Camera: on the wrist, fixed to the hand. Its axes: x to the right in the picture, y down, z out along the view.
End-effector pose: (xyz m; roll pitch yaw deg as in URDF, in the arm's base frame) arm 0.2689 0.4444 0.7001 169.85 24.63 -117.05
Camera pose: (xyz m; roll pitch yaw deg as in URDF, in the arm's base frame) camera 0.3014 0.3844 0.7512 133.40 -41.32 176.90
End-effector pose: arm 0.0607 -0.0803 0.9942 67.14 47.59 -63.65
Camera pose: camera 0.0860 -0.0217 0.9377 39.08 -20.01 2.66
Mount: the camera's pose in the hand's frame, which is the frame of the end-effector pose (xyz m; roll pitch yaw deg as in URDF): 0.0139 -0.0443 -0.0715 -12.86 36.51 89.86
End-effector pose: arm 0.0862 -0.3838 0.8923 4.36 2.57 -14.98
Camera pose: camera 0.0864 -0.4239 0.8171 -9.81 32.12 76.50
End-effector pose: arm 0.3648 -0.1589 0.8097 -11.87 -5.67 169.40
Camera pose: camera 0.3560 -0.0982 0.7505 -21.40 48.05 -107.11
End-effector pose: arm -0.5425 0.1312 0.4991 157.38 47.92 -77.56
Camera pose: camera -0.4659 0.1013 0.5216 102.05 -35.01 -116.35
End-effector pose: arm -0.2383 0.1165 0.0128 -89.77 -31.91 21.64
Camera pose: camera -0.2225 0.0456 0.0575 -146.24 43.10 -32.50
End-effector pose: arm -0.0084 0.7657 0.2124 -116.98 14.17 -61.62
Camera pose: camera -0.0320 0.7176 0.2787 151.52 25.67 -158.46
